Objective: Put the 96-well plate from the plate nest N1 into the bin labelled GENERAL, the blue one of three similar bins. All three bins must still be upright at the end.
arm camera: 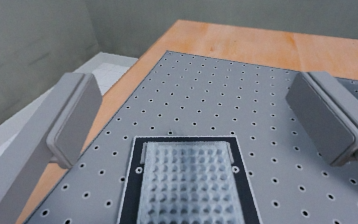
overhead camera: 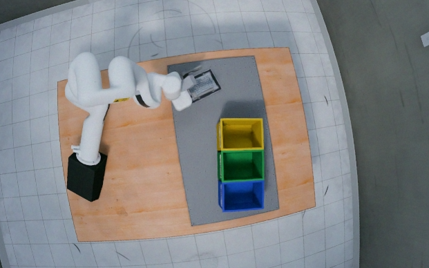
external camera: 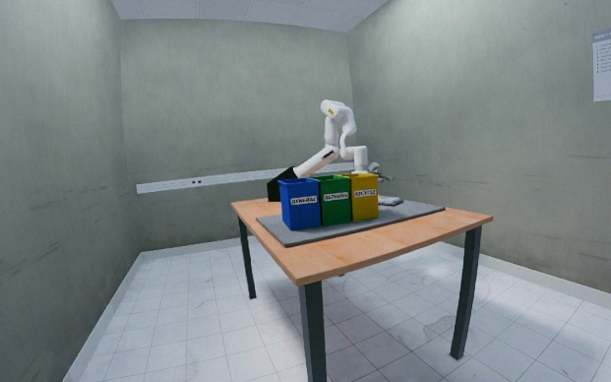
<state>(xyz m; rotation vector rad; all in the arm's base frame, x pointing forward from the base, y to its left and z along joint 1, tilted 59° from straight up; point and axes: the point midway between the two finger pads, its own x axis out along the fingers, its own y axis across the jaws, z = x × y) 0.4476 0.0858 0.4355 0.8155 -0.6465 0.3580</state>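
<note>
My hand is 110 mm above the clear 96-well plate. Also, from my hand: green bin (350 mm to the right, 210 mm ahead, 40 mm below); then black plate nest N1 (120 mm below); then yellow bin (220 mm to the right, 190 mm ahead, 40 mm below).
</note>
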